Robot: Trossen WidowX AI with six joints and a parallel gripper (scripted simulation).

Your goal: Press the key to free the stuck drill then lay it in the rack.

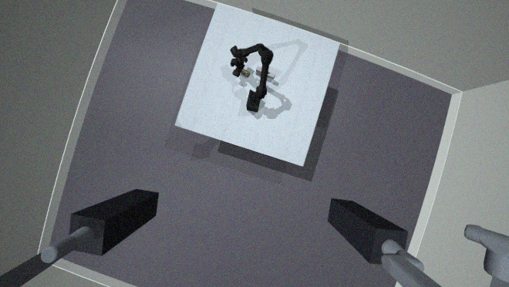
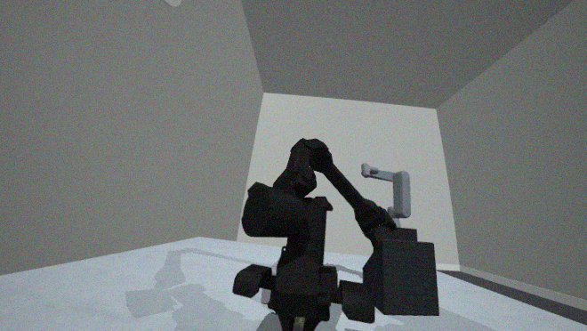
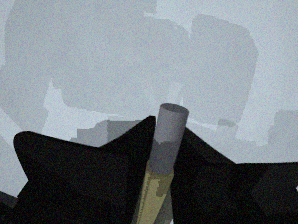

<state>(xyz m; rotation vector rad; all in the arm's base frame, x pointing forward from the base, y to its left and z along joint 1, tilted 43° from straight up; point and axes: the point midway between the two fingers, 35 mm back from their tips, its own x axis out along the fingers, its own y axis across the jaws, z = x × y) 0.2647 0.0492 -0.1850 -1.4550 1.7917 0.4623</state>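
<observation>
Now: the drill 10 mm behind my gripper tip, 40 mm to the right of it and 40 mm above it. Round my gripper tip: dark key: 10 mm behind, 260 mm to the right, 50 mm above; then olive rack: 20 mm behind, 50 mm to the right, 10 mm above; then long grey block: 230 mm to the right, 40 mm above.
</observation>
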